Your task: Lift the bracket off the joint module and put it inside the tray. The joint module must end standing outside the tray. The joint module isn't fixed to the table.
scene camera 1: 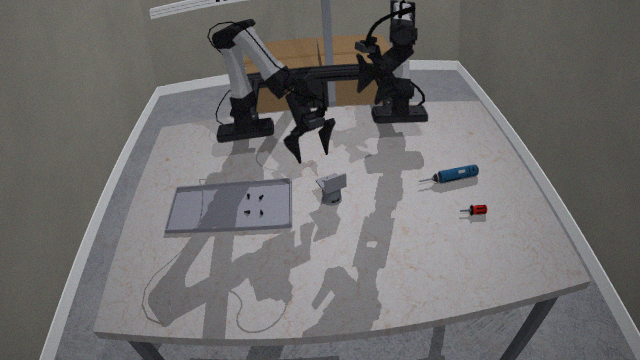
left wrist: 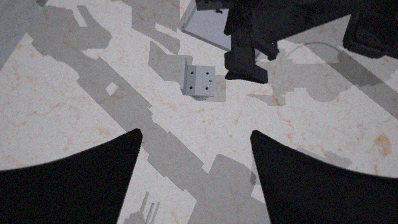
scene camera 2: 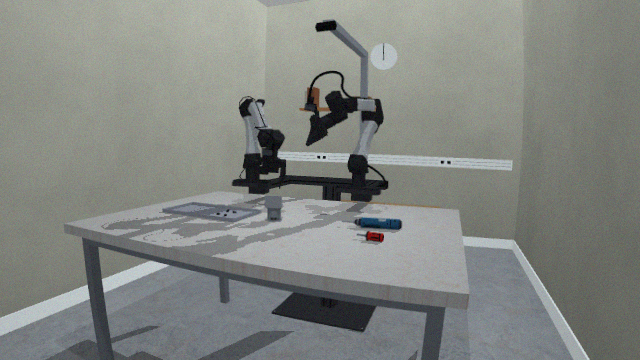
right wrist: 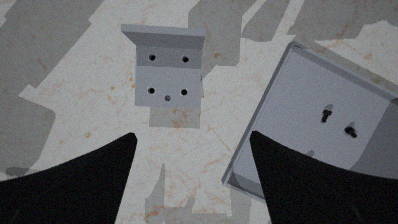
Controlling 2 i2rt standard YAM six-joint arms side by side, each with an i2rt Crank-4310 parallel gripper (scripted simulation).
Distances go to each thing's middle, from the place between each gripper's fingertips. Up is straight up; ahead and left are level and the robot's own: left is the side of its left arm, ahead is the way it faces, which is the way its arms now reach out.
Right now my right hand is 70 mm above the grey bracket (right wrist: 168, 74), 40 mm to the right of it and 40 mm short of it. The rest, counted from my right hand: tray (scene camera 1: 197, 208): 290 mm to the right, 130 mm below, 30 mm ahead.
My left gripper (scene camera 1: 366, 97) is now 25 cm above the grey bracket, 13 cm to the left of it and 6 cm short of it. Round my left hand: tray 46 cm to the right, 32 cm below, 4 cm ahead.
